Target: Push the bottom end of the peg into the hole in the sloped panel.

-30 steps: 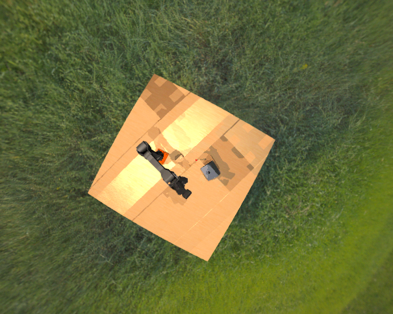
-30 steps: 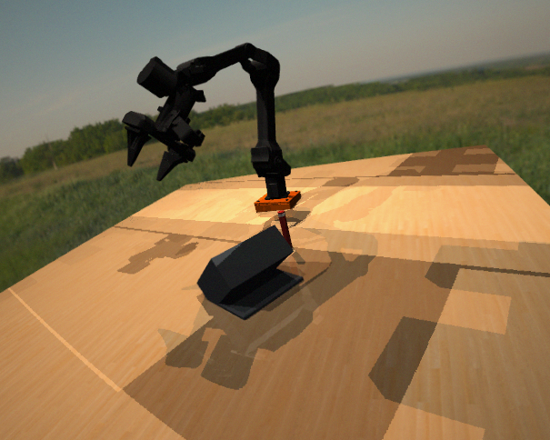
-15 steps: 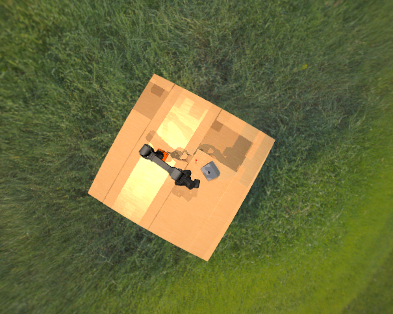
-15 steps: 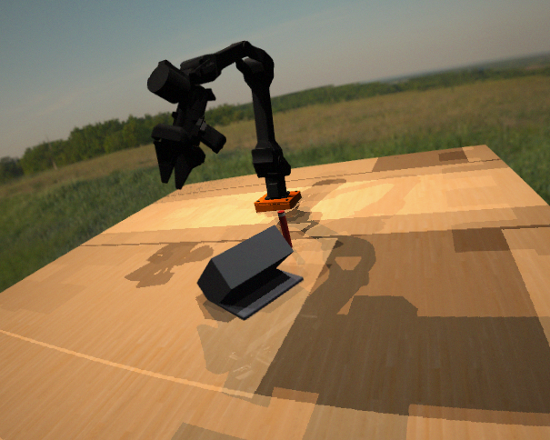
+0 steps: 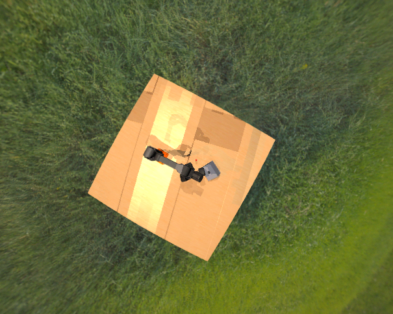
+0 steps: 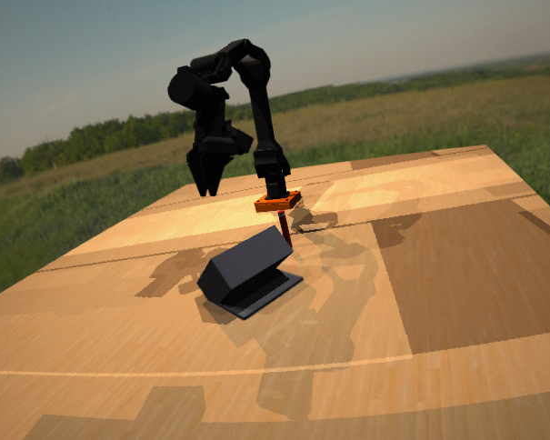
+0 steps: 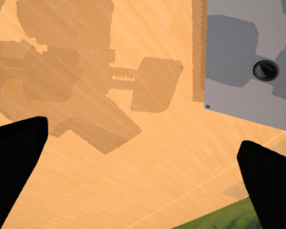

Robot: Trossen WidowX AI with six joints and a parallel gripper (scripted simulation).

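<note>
Right now my gripper tip is 40 mm past the peg, 130 mm to the right of it and 90 mm above it. Also, from my gripper tip: sloped panel (110 mm ahead, 80 mm to the left, 100 mm below).
</note>
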